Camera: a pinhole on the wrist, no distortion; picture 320 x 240 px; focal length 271.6 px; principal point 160.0 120.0 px. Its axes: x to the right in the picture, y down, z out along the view. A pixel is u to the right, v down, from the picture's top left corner.
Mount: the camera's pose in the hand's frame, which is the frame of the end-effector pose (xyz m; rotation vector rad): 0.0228 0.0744 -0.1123 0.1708 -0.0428 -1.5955
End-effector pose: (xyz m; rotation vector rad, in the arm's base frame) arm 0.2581 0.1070 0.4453 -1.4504 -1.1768 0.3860
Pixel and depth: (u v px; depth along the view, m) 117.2 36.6 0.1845
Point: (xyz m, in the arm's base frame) 0.2211 0.1116 0.3255
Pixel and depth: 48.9 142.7 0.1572
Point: 0.2801 0.1697 0.3265
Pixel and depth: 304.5 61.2 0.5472
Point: -0.2349 0.1331 0.4973
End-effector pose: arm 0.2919 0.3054 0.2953 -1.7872 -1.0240 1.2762
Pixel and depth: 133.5 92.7 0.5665
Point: -0.1387 0.2119 0.1451
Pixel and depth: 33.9 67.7 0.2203
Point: 0.2109 0.2033 0.1450
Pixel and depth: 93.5 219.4 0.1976
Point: 0.2340 0.3299 0.1504
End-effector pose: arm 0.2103 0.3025 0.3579 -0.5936 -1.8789 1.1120
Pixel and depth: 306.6 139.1 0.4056
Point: -0.0142 0.0812 0.4415
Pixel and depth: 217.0 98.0 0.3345
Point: 0.0601 0.1573 0.3038
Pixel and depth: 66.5 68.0 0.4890
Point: -0.0410 0.1330 0.0310
